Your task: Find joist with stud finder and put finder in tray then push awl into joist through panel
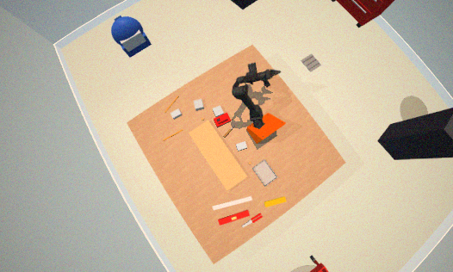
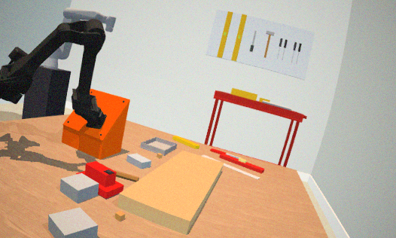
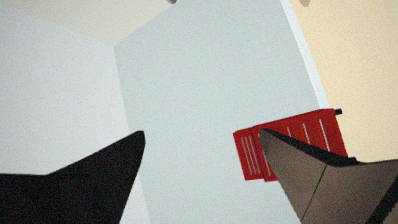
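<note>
Right now the stud finder is 500 mm ahead of my gripper tip, 70 mm to the right of it and 220 mm below it. From my gripper tip the other things lie so: awl: 490 mm ahead, 30 mm to the left, 250 mm below; grey tray: 520 mm ahead, 450 mm to the left, 250 mm below; yellow level: 610 mm ahead, 660 mm to the left, 250 mm below.
</note>
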